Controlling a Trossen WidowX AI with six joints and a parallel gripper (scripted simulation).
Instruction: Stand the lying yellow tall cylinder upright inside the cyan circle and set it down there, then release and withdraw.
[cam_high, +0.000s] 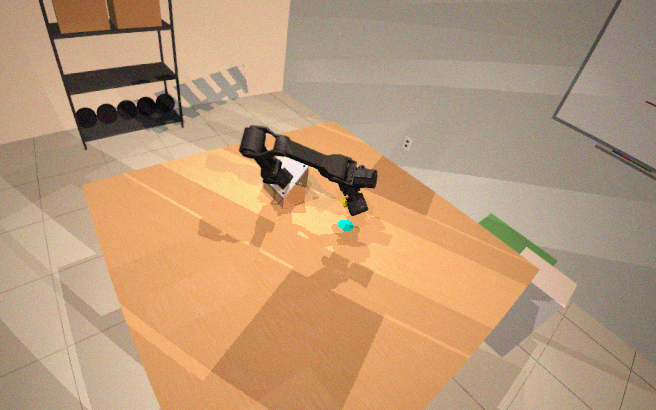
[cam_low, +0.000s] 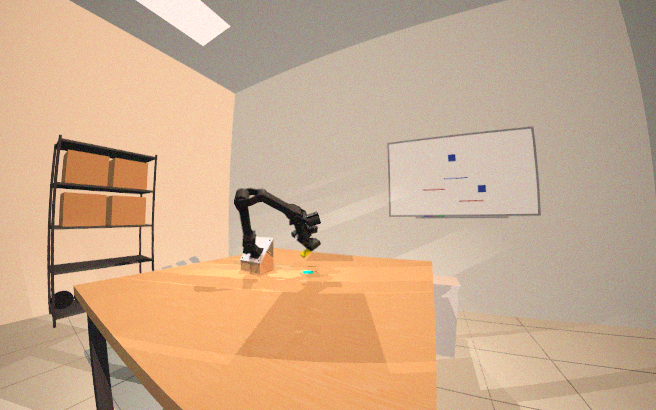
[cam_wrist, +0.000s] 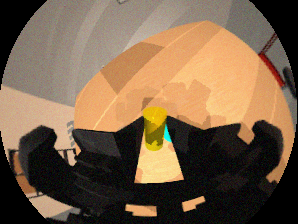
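The cyan circle lies 1 cm ahead of my gripper tip, 3 cm to the right of it and 12 cm below it. The rest, counted from my gripper tip: yellow cylinder 1 cm behind, 1 cm to the right, 1 cm below.
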